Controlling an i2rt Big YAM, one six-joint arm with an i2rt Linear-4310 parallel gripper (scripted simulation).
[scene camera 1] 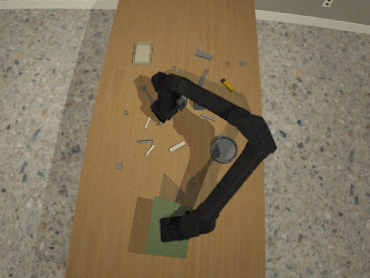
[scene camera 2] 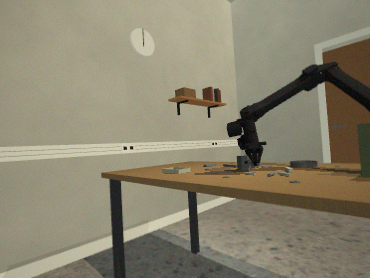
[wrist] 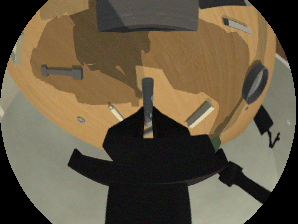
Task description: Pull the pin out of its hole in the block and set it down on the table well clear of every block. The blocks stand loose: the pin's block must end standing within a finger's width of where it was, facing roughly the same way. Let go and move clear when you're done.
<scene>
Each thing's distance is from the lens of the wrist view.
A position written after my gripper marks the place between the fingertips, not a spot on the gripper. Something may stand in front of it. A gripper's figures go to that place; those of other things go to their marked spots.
my gripper (wrist: 148, 109): 13 cm
round dish (wrist: 255, 88): 35 cm
</scene>
